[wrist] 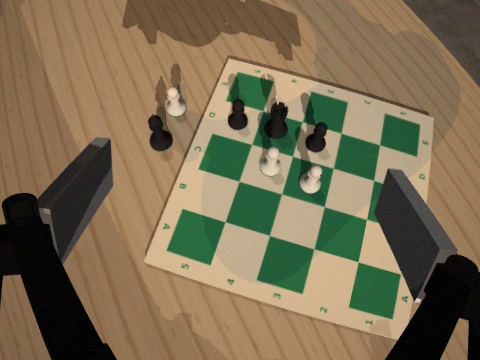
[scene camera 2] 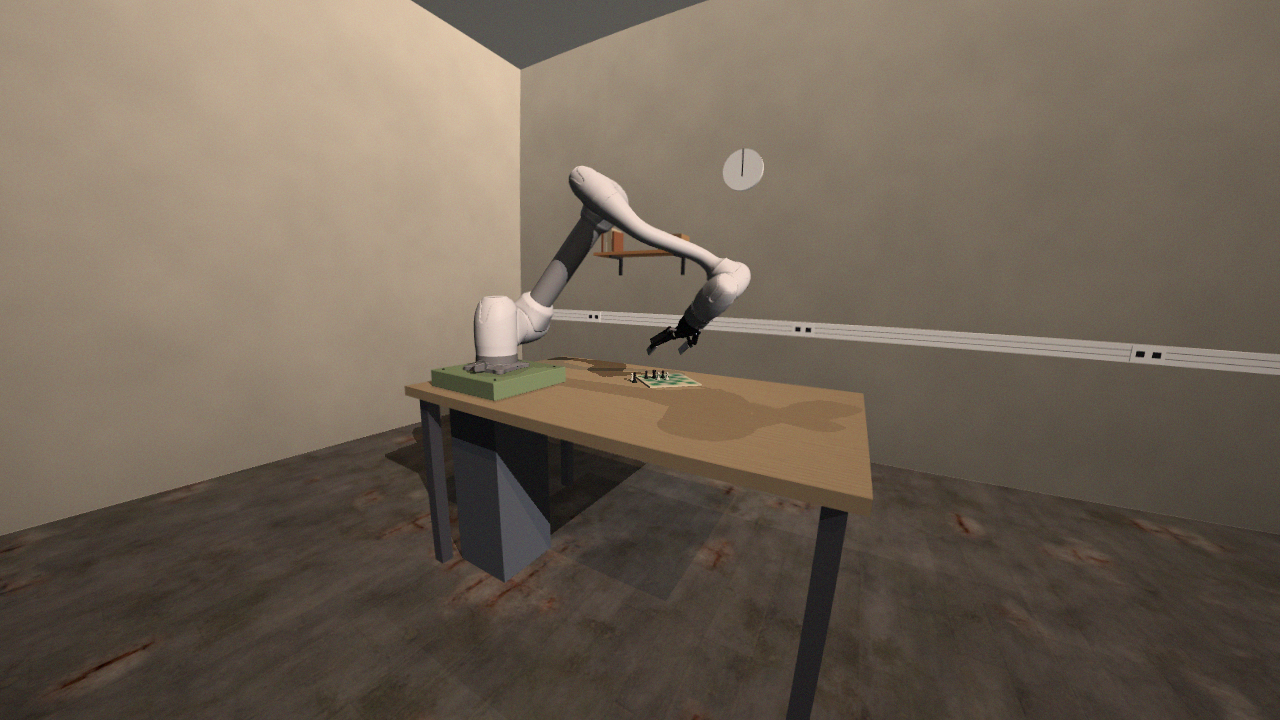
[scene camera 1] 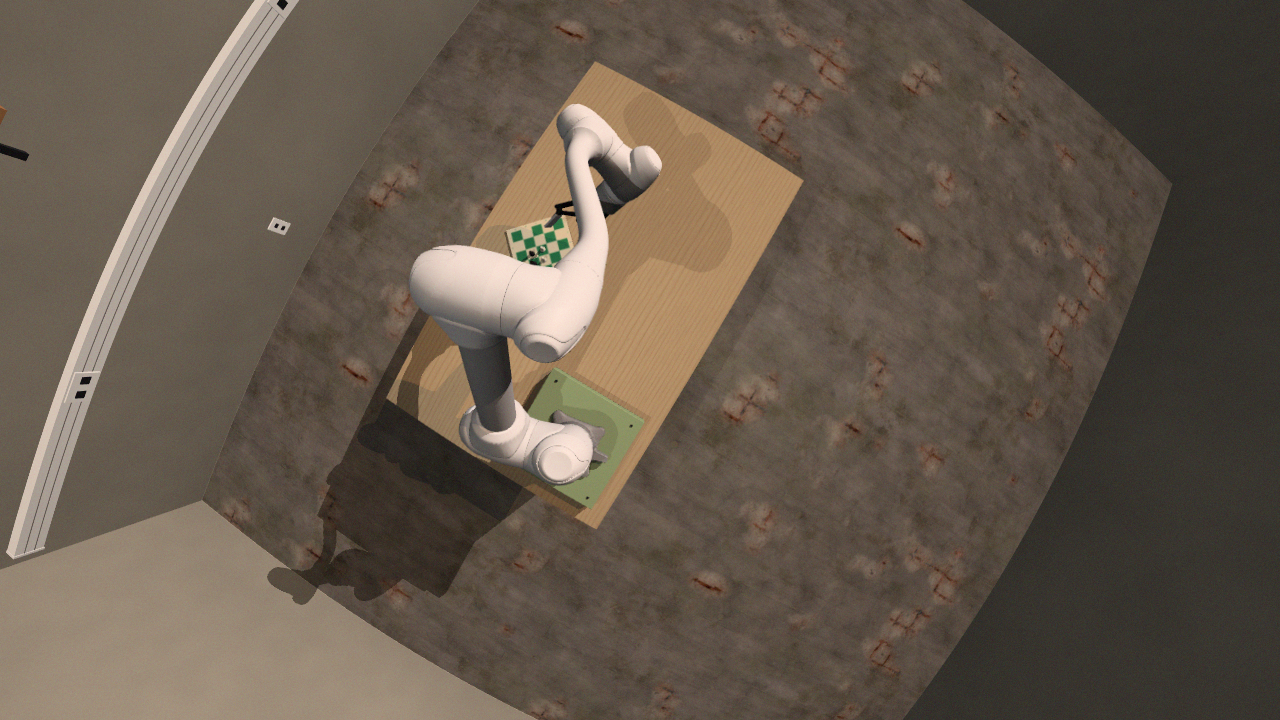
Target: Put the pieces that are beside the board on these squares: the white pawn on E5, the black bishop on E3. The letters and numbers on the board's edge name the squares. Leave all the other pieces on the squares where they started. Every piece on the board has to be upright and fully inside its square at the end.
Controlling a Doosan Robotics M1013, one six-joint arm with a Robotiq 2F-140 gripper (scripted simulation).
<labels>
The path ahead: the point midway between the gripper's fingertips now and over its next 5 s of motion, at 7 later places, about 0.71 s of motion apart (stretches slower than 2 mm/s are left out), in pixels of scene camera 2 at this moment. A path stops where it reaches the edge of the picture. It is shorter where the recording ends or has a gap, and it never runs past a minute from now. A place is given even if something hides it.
My gripper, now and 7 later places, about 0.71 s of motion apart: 664,352; 634,345; 633,347; 633,354; 633,358; 633,365; 633,369; 632,370
</labels>
